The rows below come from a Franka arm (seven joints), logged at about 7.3 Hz.
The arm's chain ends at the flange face. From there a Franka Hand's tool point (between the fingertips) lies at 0.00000 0.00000 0.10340 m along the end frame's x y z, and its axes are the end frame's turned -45 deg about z.
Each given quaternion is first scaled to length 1.
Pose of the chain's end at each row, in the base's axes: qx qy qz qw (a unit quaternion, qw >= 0); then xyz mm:
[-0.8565 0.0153 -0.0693 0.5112 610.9 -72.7 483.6]
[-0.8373 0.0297 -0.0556 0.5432 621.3 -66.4 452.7]
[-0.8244 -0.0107 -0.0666 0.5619 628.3 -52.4 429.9]
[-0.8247 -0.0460 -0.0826 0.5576 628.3 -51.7 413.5]
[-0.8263 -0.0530 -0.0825 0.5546 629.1 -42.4 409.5]
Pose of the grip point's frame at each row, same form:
[-0.7972 -0.3136 -0.2597 0.4458 624.8 17.6 435.2]
[-0.7849 -0.2930 -0.2592 0.4805 634.3 27.3 411.0]
[-0.7576 -0.3254 -0.2766 0.4937 638.4 43.6 392.7]
[-0.7443 -0.3581 -0.2897 0.4835 637.1 44.2 375.8]
[-0.7431 -0.3652 -0.2885 0.4808 637.1 53.3 371.1]

